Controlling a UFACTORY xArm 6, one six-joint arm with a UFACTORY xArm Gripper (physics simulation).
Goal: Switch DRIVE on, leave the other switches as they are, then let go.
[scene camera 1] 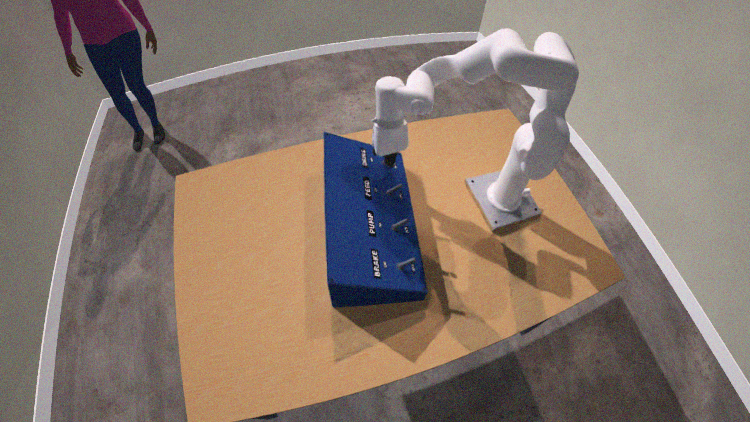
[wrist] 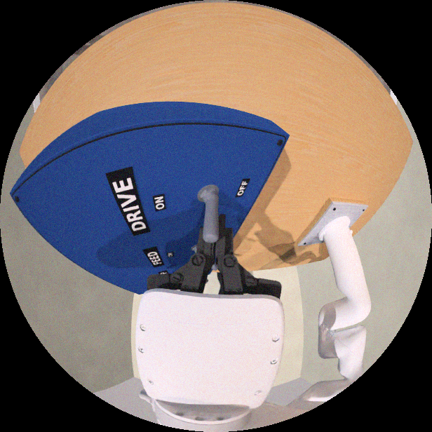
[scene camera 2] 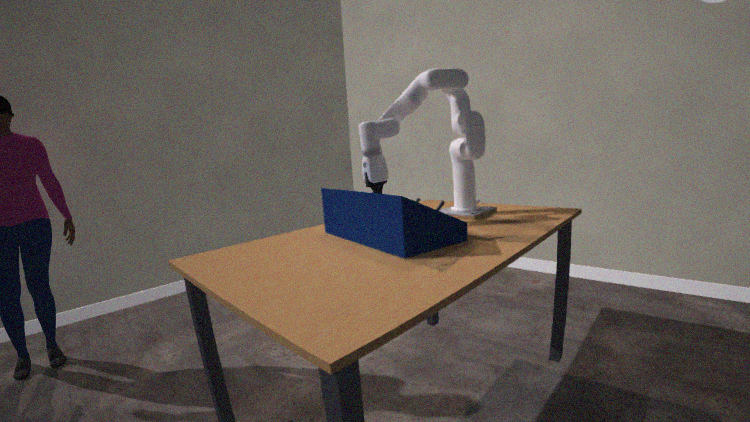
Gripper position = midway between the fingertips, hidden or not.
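Note:
Blue switch panel [wrist: 122, 193], visible. My gripper [scene camera 2: 379, 200], visible. Gripper [wrist: 216, 222], visible as well.

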